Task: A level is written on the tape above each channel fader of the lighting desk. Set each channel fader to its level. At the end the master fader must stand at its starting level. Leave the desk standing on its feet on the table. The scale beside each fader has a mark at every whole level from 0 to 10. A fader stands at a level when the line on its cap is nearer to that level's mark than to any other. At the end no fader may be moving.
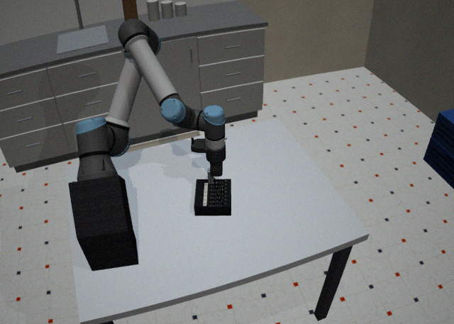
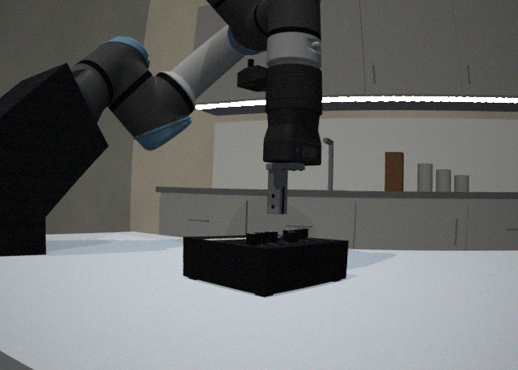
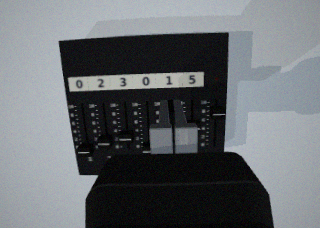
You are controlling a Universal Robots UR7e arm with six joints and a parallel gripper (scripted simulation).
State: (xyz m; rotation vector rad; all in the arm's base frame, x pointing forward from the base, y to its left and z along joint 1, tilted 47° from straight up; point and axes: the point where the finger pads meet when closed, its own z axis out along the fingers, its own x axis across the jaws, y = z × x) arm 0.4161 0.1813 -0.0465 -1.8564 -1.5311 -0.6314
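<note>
Right now my hand is 3 cm short of the channel 6 cap, 2 cm to the right of it and 4 cm above it. The rest, counted from my hand: channel 3 cap (2 cm ahead, 5 cm to the right, 4 cm below); then channel 4 cap (4 cm ahead, 3 cm to the right, 4 cm below); then master fader cap (2 cm ahead, 4 cm to the left, 4 cm below).
</note>
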